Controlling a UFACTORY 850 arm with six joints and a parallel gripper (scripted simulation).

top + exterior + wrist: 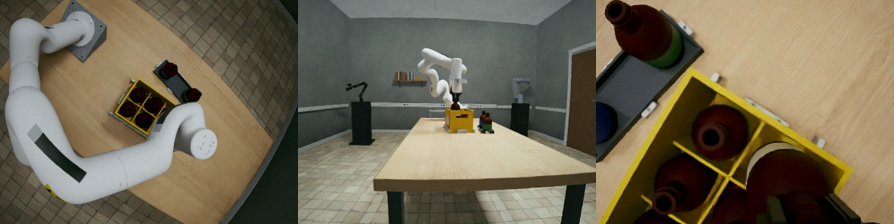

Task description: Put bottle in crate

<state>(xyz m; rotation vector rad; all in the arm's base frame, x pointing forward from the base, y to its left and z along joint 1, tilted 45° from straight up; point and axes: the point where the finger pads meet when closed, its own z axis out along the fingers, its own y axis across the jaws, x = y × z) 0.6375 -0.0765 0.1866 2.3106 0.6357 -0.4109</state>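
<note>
Right now my hand is 7 cm above the bottle. Round my hand: yellow crate 18 cm below, 9 cm behind, 4 cm to the left; then dark tray 27 cm to the left, 25 cm below, 4 cm behind.
</note>
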